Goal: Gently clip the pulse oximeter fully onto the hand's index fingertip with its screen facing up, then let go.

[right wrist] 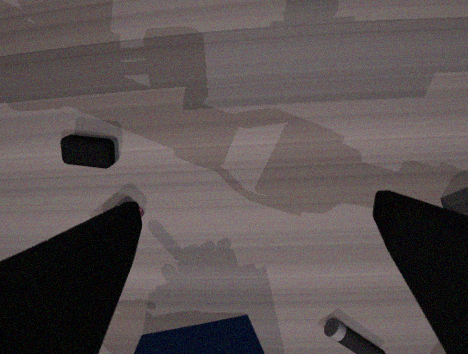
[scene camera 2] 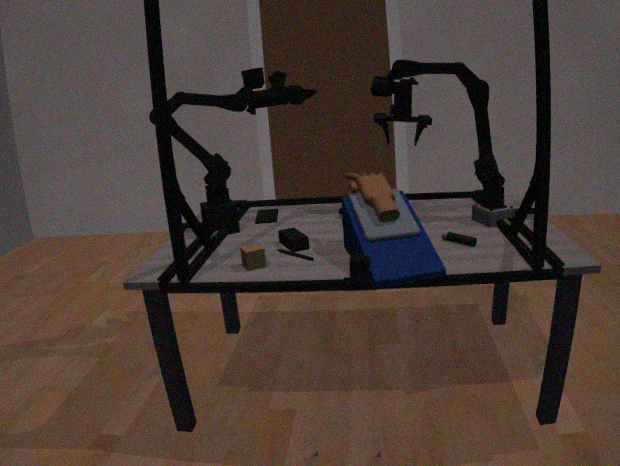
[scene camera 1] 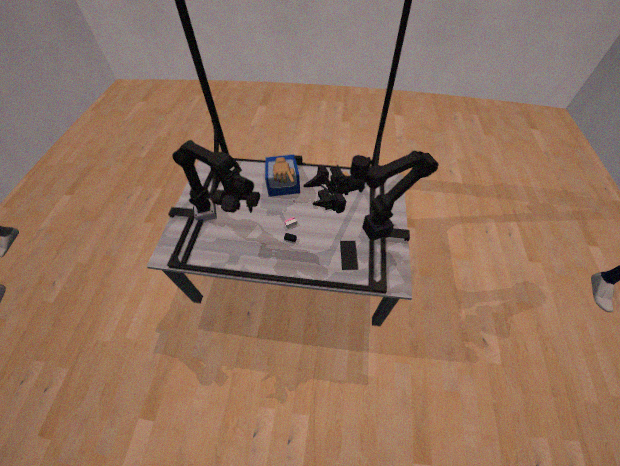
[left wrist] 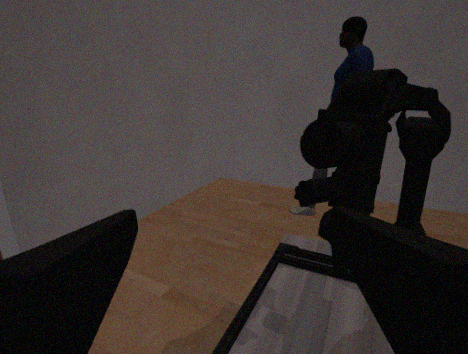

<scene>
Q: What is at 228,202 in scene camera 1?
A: My right gripper.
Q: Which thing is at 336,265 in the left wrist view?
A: My right gripper.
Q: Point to a blue block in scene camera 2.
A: At 400,261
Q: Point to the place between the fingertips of my left gripper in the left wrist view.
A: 235,218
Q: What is my left gripper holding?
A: Nothing.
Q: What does my right gripper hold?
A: Nothing.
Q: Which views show my right gripper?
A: The right wrist view, scene camera 2, scene camera 1 and the left wrist view: all of them.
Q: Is my left gripper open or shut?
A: Open.
</scene>
